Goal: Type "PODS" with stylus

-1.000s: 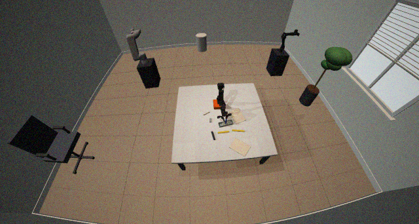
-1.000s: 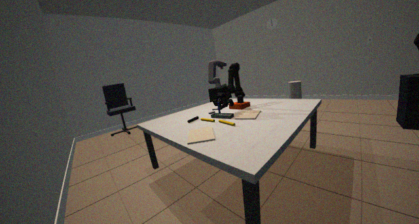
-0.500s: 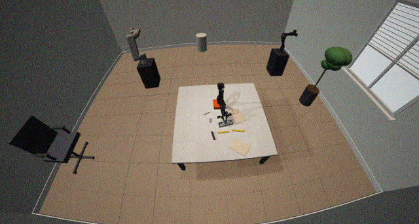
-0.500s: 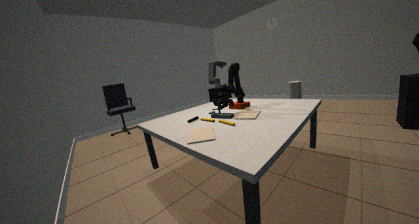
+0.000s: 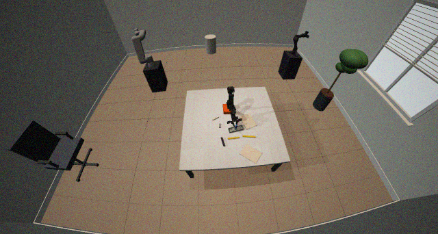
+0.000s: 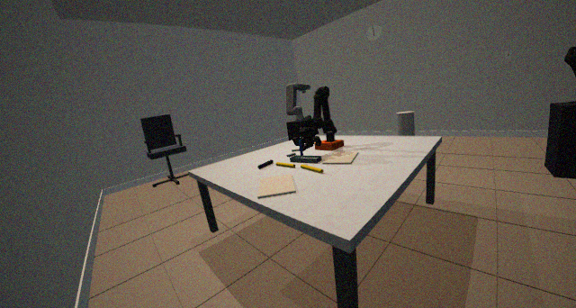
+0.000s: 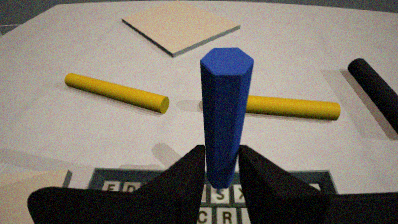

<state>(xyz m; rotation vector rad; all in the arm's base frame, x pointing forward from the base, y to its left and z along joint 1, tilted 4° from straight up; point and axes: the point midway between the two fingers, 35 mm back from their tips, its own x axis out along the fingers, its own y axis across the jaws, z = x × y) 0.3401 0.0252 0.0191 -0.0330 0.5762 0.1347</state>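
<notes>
The blue stylus lies 20 mm below my gripper tip. The rest, counted from my gripper tip: tan pad (340 mm ahead, 130 mm to the left, 70 mm below); then black rod (180 mm to the right, 140 mm ahead, 60 mm below).
</notes>
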